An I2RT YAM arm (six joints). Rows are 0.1 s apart.
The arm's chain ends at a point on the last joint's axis. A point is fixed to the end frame.
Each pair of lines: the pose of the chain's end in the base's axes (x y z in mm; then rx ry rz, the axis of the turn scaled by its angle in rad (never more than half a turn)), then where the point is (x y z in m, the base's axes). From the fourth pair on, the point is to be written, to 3 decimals.
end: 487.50 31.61 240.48 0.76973 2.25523 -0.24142
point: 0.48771 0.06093 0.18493
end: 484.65 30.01 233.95 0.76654 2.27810 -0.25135
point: 0.48346 0.05928 0.17838
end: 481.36 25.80 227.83 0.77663 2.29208 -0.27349
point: 0.47933 0.05470 0.17209
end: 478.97 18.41 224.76 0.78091 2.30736 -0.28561
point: 0.476 0.047 0.169
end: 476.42 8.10 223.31 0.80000 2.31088 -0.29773
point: 0.473 0.037 0.168
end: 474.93 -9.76 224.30 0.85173 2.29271 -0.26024
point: 0.474 0.021 0.170
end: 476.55 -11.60 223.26 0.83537 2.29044 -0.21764
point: 0.476 0.020 0.169
